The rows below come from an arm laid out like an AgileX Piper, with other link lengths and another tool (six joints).
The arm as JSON. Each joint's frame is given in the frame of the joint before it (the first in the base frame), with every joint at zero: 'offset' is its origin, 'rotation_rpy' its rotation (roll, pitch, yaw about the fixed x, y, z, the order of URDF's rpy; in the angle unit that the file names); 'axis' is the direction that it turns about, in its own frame. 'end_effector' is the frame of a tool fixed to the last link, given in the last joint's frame.
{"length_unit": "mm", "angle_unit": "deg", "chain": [
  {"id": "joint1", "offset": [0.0, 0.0, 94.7], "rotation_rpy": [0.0, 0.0, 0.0], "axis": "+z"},
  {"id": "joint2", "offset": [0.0, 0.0, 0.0], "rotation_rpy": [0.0, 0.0, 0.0], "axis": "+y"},
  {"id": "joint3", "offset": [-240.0, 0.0, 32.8], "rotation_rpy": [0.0, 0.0, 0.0], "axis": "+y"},
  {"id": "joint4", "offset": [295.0, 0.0, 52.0], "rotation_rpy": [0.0, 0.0, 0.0], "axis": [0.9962, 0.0, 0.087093]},
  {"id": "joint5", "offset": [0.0, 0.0, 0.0], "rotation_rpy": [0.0, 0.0, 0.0], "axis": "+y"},
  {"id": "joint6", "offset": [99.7, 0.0, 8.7], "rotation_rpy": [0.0, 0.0, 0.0], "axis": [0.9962, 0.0, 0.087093]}
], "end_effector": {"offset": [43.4, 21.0, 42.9], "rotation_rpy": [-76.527, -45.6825, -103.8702]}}
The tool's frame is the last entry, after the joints.
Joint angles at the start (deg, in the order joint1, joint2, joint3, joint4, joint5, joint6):
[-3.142 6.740 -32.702 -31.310 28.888 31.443]
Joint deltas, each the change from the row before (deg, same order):
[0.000 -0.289 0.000 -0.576 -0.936 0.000]
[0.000 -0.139 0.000 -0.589 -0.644 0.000]
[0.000 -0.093 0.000 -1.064 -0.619 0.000]
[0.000 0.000 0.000 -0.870 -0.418 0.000]
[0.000 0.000 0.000 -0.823 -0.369 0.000]
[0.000 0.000 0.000 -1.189 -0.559 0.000]
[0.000 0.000 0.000 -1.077 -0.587 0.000]
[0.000 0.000 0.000 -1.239 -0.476 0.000]
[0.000 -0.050 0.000 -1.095 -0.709 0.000]
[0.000 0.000 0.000 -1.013 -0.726 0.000]
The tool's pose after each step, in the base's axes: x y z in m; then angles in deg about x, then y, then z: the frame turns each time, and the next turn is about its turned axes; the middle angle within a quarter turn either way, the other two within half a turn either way. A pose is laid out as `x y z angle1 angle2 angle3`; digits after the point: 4 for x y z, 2 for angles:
0.1468 -0.0259 0.3889 63.06 65.54 162.90
0.1456 -0.0252 0.3908 61.11 65.23 164.26
0.1445 -0.0246 0.3926 59.25 64.72 165.08
0.1441 -0.0243 0.3937 58.12 64.35 165.36
0.1437 -0.0240 0.3947 57.11 64.00 165.55
0.1431 -0.0235 0.3961 55.64 63.50 165.86
0.1426 -0.0228 0.3975 54.15 63.05 166.26
0.1421 -0.0223 0.3987 52.89 62.55 166.29
0.1411 -0.0213 0.4004 51.12 62.07 166.94
0.1405 -0.0203 0.4020 49.42 61.66 167.57

